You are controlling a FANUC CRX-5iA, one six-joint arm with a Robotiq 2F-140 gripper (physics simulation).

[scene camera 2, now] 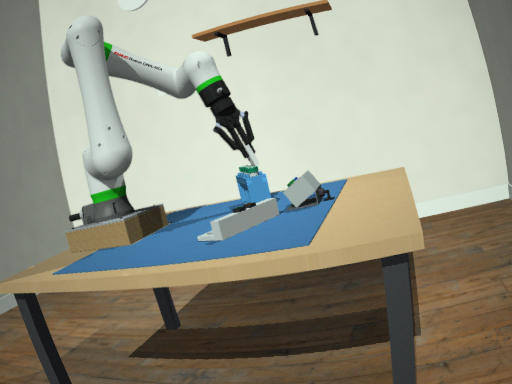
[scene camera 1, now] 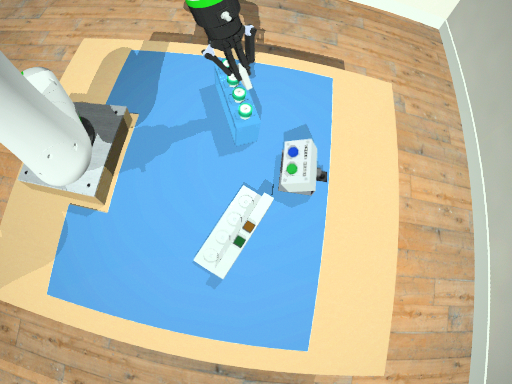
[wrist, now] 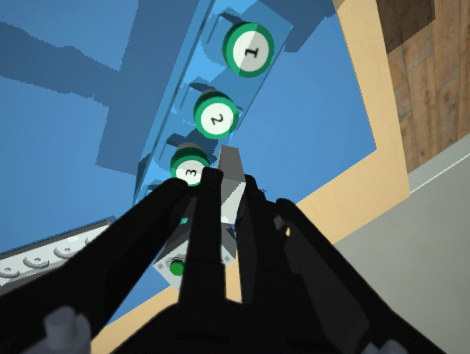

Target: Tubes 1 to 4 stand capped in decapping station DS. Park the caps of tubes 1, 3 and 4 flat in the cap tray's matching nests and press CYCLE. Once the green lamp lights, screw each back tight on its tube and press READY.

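Pixels of known places: gripper, fingertip midpoint: [scene camera 2: 256, 165] [scene camera 1: 247, 85] [wrist: 225, 162]; arm's base at its link origin: [scene camera 2: 114, 217].
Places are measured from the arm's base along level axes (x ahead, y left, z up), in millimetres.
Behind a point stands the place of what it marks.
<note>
The blue decapping station DS [scene camera 1: 246, 126] @[x 464, y 76, z 22 mm] [scene camera 2: 253, 187] @[x 456, y 73, z -4 mm] [wrist: 178, 102] @[x 393, y 186, z 26 mm] holds four tubes with green-rimmed white caps. Cap 1 [wrist: 248, 49] @[x 391, y 250, z 52 mm], cap 2 [scene camera 1: 232, 79] @[x 413, y 193, z 53 mm] [wrist: 216, 119] @[x 414, y 202, z 52 mm] and cap 3 [scene camera 1: 238, 94] @[x 434, y 148, z 52 mm] [wrist: 188, 169] @[x 431, y 156, z 52 mm] sit on their tubes. Cap 4 [scene camera 1: 244, 110] @[x 455, y 102, z 52 mm] is on its tube too and is hidden behind the fingers in the wrist view. My gripper [scene camera 1: 247, 82] @[x 452, y 182, z 49 mm] [scene camera 2: 253, 158] @[x 452, y 182, z 49 mm] [wrist: 225, 162] @[x 452, y 182, z 49 mm] is shut and empty, tilted, with its tips just beside cap 3 and a little above the station. The white cap tray [scene camera 1: 259, 209] @[x 517, y -109, z -24 mm] [scene camera 2: 244, 219] @[x 490, y -199, z -44 mm] [wrist: 48, 255] @[x 446, y -152, z -58 mm] has empty nests.
The grey button box [scene camera 1: 305, 175] @[x 613, y -25, z 9 mm] [scene camera 2: 305, 187] @[x 624, y -44, z -18 mm] carries a blue button [scene camera 1: 292, 152] @[x 581, y 34, z 0 mm] and a green button [scene camera 1: 292, 168] @[x 583, y -9, z 2 mm] [wrist: 176, 267] @[x 578, y -6, z -1 mm]. An amber lamp [scene camera 1: 248, 225] @[x 496, y -151, z -16 mm] and a dark green lamp [scene camera 1: 238, 241] @[x 478, y -190, z -15 mm] sit on the tray. The arm's base block [scene camera 1: 108, 158] @[x 126, y -32, z -10 mm] stands at the left.
</note>
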